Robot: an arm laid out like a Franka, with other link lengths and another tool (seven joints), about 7 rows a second.
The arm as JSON. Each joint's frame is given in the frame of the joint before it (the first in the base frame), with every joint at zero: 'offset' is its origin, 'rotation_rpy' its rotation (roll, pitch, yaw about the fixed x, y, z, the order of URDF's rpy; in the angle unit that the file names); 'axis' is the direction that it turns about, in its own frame. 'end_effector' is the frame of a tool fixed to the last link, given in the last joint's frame.
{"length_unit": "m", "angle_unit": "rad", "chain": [
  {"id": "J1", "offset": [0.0, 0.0, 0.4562], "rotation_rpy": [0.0, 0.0, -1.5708], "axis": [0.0, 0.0, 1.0]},
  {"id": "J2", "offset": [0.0, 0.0, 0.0], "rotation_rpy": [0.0, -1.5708, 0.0], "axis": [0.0, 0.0, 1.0]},
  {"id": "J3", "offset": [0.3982, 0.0, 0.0], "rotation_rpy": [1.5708, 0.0, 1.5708], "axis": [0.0, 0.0, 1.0]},
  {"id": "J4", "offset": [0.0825, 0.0, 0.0], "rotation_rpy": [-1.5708, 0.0, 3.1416], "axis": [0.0, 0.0, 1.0]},
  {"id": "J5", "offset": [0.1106, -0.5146, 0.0], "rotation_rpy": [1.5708, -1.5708, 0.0], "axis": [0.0, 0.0, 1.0]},
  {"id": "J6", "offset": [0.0, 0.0, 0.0], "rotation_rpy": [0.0, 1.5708, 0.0], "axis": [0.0, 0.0, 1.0]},
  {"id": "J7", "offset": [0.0, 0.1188, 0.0], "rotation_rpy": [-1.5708, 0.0, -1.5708], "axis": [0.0, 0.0, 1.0]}
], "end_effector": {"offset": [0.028, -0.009, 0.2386], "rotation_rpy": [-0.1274, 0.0, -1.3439]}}
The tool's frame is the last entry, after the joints.
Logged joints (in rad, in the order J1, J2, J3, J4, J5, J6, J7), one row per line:
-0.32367, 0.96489, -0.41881, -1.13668, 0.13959, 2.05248, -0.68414
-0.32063, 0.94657, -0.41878, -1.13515, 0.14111, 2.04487, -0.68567
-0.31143, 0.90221, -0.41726, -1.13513, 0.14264, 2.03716, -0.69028
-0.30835, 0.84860, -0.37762, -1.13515, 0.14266, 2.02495, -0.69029
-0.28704, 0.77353, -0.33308, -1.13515, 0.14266, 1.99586, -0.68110
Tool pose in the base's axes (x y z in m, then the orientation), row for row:
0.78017, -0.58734, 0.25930, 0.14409, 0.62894, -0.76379, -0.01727
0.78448, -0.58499, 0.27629, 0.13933, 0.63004, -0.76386, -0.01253
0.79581, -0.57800, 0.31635, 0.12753, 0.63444, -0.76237, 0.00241
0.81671, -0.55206, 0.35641, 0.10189, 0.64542, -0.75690, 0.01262
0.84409, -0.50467, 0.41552, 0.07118, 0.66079, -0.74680, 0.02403
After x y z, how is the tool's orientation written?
As a quaternion, w x y z.
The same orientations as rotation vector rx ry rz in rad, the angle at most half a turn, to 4 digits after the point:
1.8129, -2.2016, -0.0498
1.8209, -2.2077, -0.0362
1.8460, -2.2182, 0.0070
1.9058, -2.2350, 0.0373
1.9868, -2.2454, 0.0723

